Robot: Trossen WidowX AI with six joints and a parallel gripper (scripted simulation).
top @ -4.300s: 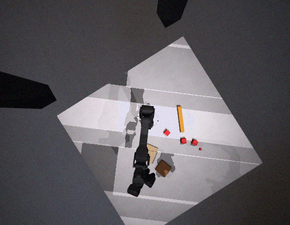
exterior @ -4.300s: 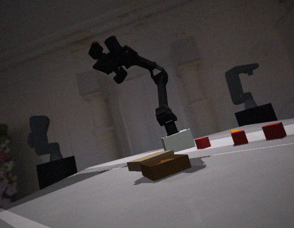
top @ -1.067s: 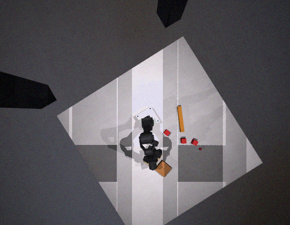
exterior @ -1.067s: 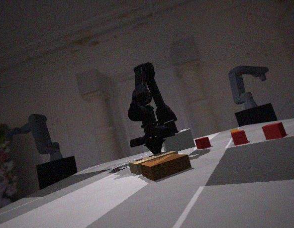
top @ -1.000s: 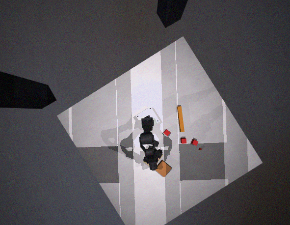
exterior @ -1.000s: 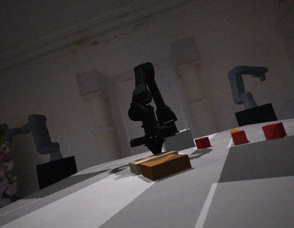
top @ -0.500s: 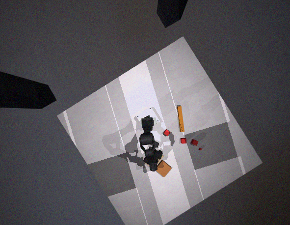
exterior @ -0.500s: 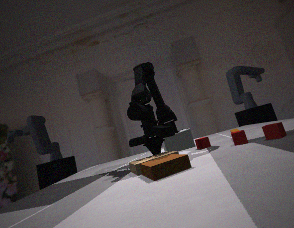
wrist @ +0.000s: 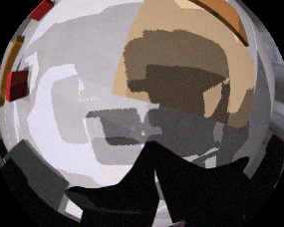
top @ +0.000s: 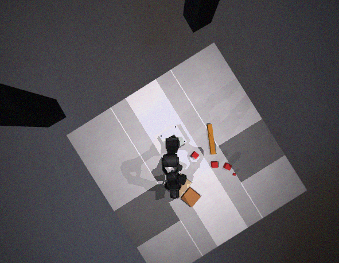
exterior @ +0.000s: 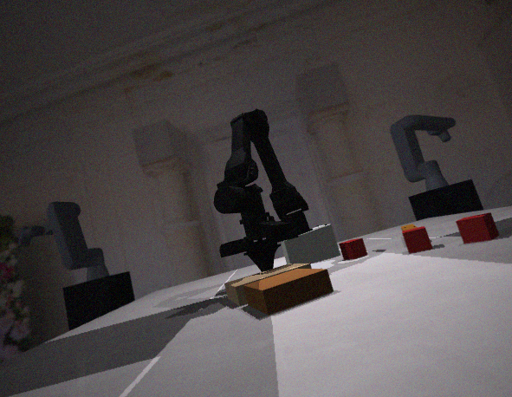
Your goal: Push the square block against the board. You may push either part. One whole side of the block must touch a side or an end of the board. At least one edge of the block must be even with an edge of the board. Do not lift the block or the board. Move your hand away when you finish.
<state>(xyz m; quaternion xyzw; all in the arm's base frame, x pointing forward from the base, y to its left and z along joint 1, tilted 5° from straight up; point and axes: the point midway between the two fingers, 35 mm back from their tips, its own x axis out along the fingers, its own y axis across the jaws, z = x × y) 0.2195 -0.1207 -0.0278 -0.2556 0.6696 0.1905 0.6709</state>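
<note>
Right now the board is 10 cm ahead of my gripper tip and 1 cm above it. Round my gripper tip: long orange bar (8 cm behind, 37 cm to the left, 1 cm above); then tiny red piece (23 cm ahead, 39 cm to the left); then brown square block (21 cm ahead, 3 cm to the left, 1 cm above).
</note>
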